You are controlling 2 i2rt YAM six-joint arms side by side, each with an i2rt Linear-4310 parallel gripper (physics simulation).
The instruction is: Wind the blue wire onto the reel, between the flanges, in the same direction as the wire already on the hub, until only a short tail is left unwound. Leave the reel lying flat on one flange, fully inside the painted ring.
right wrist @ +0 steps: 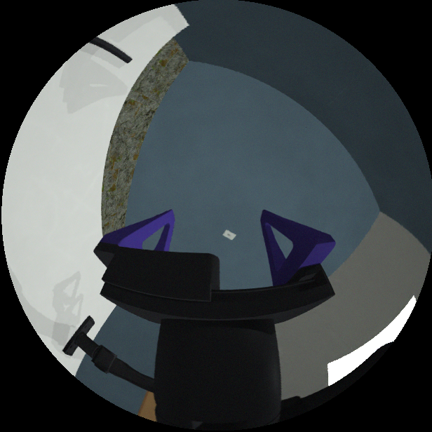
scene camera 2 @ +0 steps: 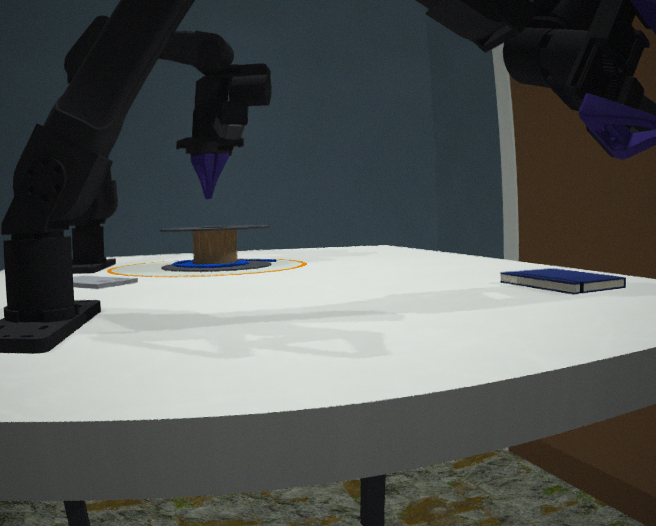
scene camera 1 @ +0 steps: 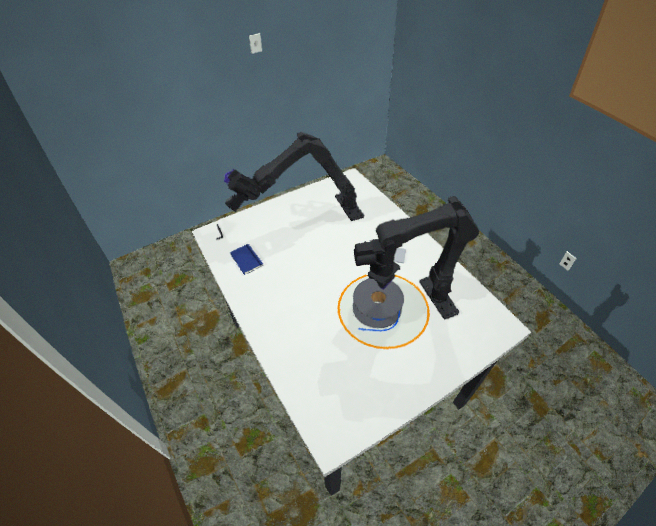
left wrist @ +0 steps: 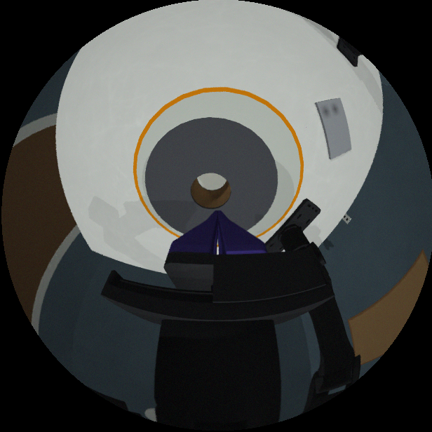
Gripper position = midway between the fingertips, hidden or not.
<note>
I see my left gripper (scene camera 2: 208,198), my right gripper (right wrist: 217,214), a reel (scene camera 2: 215,244) and a flat grey block (left wrist: 331,112).
The reel also shows in scene camera 1 (scene camera 1: 367,292) and in the left wrist view (left wrist: 205,145). My left gripper also shows in the left wrist view (left wrist: 217,215). The right wrist view misses the reel: it is out of frame. The right wrist view does not show the flat grey block: it is out of frame.
</note>
